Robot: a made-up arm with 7 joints.
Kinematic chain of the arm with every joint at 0, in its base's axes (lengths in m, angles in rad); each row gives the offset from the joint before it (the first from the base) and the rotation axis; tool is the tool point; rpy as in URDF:
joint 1: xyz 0 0 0.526 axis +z
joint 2: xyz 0 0 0 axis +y
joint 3: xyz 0 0 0.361 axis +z
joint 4: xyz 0.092 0 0 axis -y
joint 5: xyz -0.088 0 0.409 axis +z
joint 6: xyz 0 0 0 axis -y
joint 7: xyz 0.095 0 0 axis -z
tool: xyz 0 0 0 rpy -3.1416 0 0
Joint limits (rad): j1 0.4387..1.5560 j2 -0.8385..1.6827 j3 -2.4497..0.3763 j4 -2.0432..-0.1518 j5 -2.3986..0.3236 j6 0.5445..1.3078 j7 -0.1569..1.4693
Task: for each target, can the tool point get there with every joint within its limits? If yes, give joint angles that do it. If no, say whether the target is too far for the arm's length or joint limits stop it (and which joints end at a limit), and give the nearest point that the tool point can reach.
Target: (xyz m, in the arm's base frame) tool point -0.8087 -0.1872 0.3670
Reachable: no: joint limits stop it (at a limit: joint 1, joint 2, joint 3, joint 6) | nearest point -0.5295 -0.5441 0.5592 | short by 0.492 m
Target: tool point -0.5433 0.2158 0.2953
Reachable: no: joint limits stop it (at a limit: joint 1, joint 3, joint 4, joint 5, joint 6) | nearest point -0.2048 0.3296 0.1634 | short by 0.381 m
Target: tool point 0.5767 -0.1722 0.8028
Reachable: yes | joints 0.6585 0.2153 -0.9779 -1.6622 -0.5625 0.7178 0.6880
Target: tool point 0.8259 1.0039 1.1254
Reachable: no: too far | nearest point 0.5103 0.6203 0.8964 | short by 0.547 m
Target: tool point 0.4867 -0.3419 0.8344
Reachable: yes | joints 1.3946 -0.0655 -1.9527 -1.7388 -0.3029 1.0937 0.0476
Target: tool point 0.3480 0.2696 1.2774
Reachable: yes | joints 0.9105 0.3758 -0.4192 -0.3278 -1.7947 0.9894 0.9856
